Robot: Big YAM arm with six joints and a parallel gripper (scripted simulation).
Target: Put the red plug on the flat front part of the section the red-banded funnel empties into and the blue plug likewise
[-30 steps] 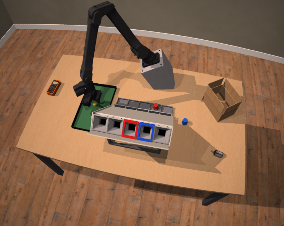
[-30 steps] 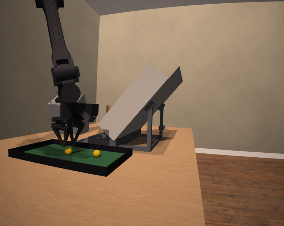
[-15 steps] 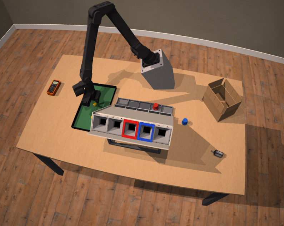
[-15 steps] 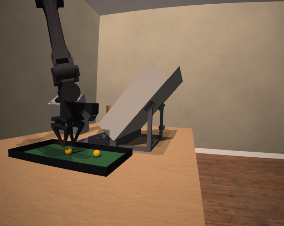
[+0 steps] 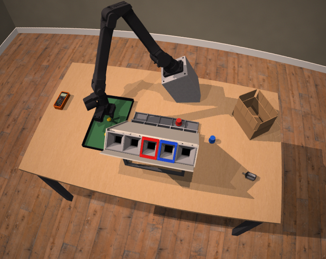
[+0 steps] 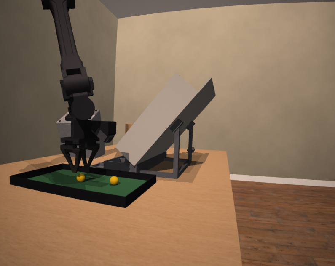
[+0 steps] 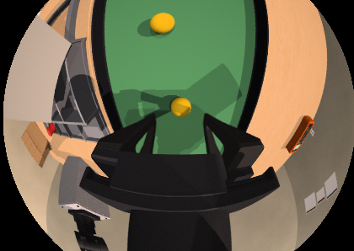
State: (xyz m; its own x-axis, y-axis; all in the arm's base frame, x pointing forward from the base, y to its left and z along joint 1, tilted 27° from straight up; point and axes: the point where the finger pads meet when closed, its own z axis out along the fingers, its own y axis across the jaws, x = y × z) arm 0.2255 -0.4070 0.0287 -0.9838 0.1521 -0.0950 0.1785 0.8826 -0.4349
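My hand is 4 cm above the green marble tray and 2 cm short of it. The rest, counted from my hand: multimeter: 35 cm to the right, 15 cm behind, 3 cm below; sloped cover: 30 cm to the left, 19 cm ahead, 16 cm above; dark object: 79 cm to the left, 34 cm ahead, 3 cm below.
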